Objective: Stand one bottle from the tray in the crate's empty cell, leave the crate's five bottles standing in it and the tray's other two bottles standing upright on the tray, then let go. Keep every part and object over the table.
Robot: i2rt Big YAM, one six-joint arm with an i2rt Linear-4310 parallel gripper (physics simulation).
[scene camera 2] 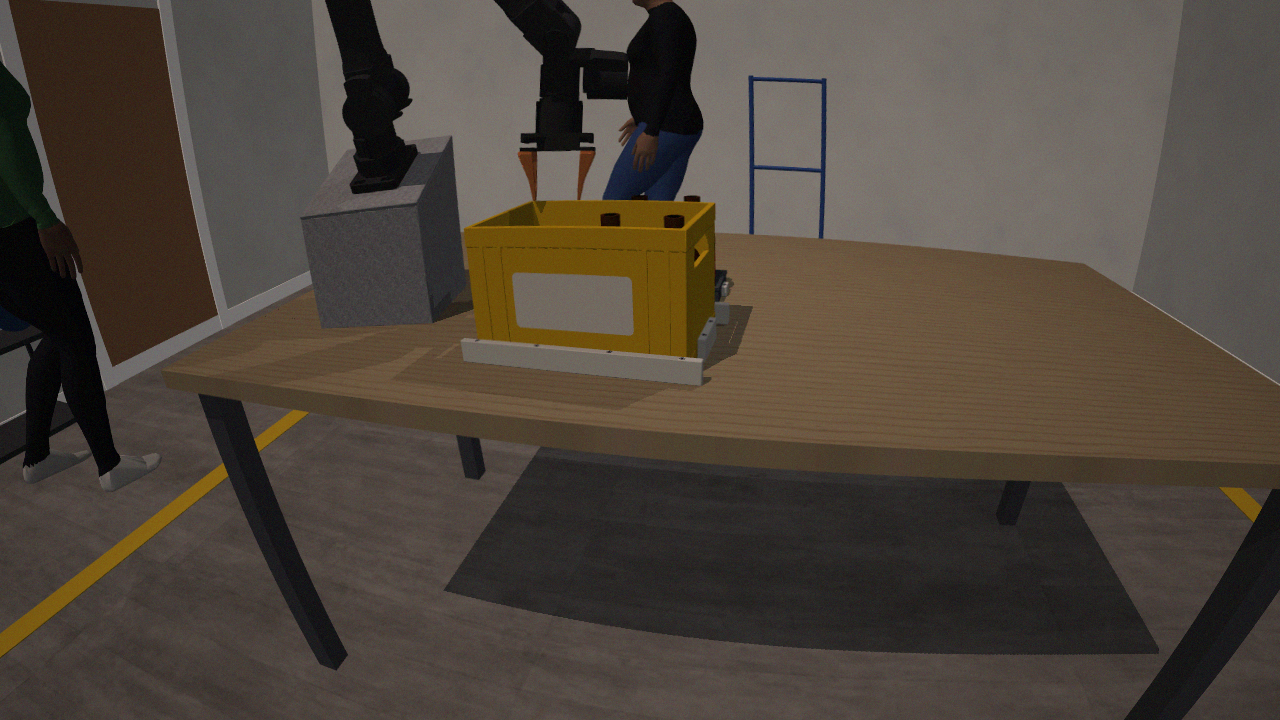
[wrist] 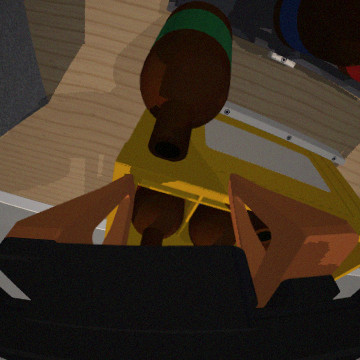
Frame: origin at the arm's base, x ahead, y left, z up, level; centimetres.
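Seen in the pictures: gripper, between the fingertips: (scene camera 2: 556,200) (wrist: 181,181); arm's base, origin of its link: (scene camera 2: 385,172).
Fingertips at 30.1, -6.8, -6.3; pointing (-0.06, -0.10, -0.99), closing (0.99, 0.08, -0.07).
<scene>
Pixels of each thing's top centre, then the offset from my fingertips to it, as dx, dy, dz. "spot": a spot on its surface instead. Level surfaces: height alone.
- yellow crate, centre of its top: (wrist: 236,268) (scene camera 2: 594,212) +6.7, -11.3, +0.0
- brown bottle with a green band, centre of its top: (wrist: 179,112) -0.5, +4.2, -0.8
- dark bottle with a blue band, a spot on its surface: (wrist: 327,30) spot: +8.9, +9.5, -6.4
- wooden table, height of its surface: dz -17.5
My gripper (scene camera 2: 557,198) (wrist: 181,181) is open and empty, with its orange fingertips over the left part of the yellow crate (scene camera 2: 666,300) (wrist: 134,150). In the wrist view, a brown bottle with a green band (wrist: 192,75) is clear of the fingers, at the outer side of the crate wall, its open neck toward the camera. Whether it is upright or tilted, I cannot tell. The scene view does not show it. Several bottle necks show in the crate, including one near the front (scene camera 2: 610,219). Brown bottles (wrist: 157,212) (wrist: 212,230) stand inside below the gripper.
At the wrist view's top right, a dark bottle with a blue band (wrist: 327,30) stands over dark hardware, with a red patch beside it. White rails (scene camera 2: 581,358) edge the crate on the wooden table (scene camera 2: 939,358). The grey robot pedestal (scene camera 2: 371,259) stands left of the crate.
</scene>
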